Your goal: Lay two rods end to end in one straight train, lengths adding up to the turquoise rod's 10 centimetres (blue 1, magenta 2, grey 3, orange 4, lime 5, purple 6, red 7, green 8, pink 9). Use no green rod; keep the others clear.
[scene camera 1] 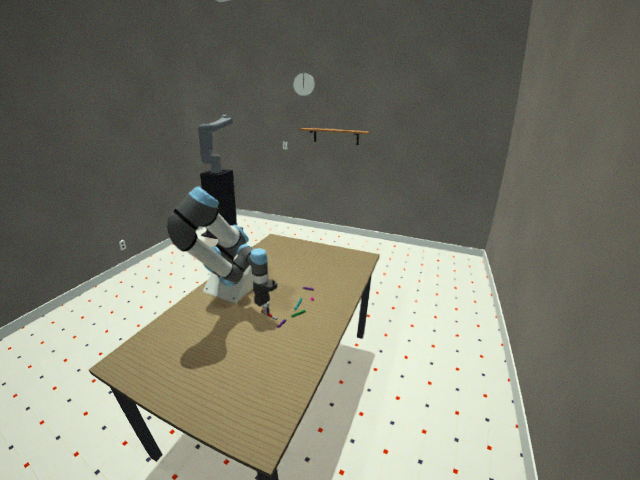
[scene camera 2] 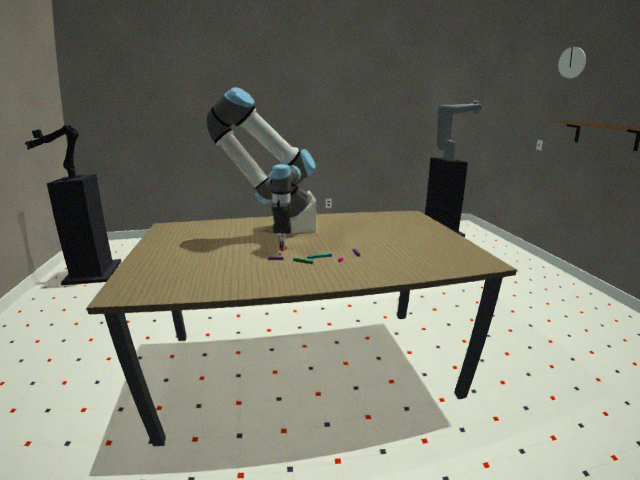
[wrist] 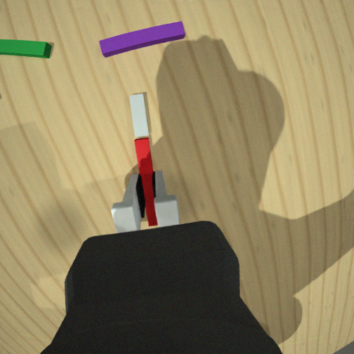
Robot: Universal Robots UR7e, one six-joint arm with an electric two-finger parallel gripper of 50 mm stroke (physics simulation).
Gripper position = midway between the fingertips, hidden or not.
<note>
In view: the gripper [wrist: 148, 185], a purple rod [wrist: 128, 41] and a red rod [wrist: 142, 145].
</note>
